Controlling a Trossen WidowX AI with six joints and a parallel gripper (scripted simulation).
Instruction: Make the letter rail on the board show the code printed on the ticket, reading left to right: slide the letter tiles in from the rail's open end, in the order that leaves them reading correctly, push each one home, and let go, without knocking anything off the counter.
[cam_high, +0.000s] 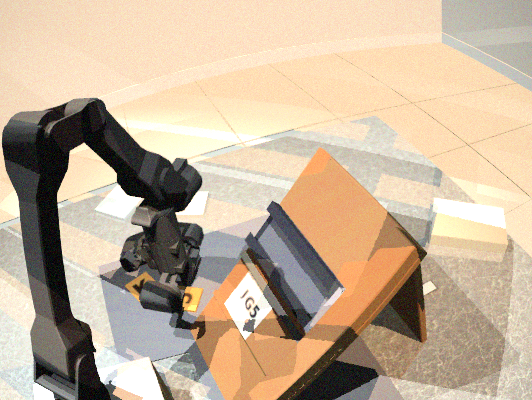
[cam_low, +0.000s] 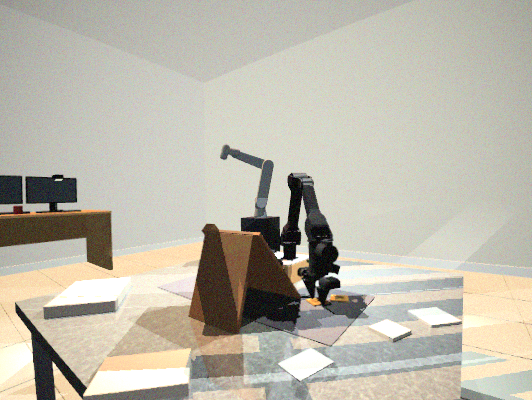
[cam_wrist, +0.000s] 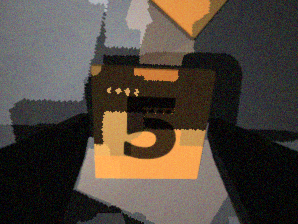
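Right now the white ticket is 8 cm ahead of my gripper tip, 14 cm to the right of it and 10 cm above it. Round my gripper tip: 5 tile: right at my gripper tip; dark mat: 1 cm behind, 25 cm to the right; white block: 56 cm ahead, 13 cm to the right, 1 cm above.
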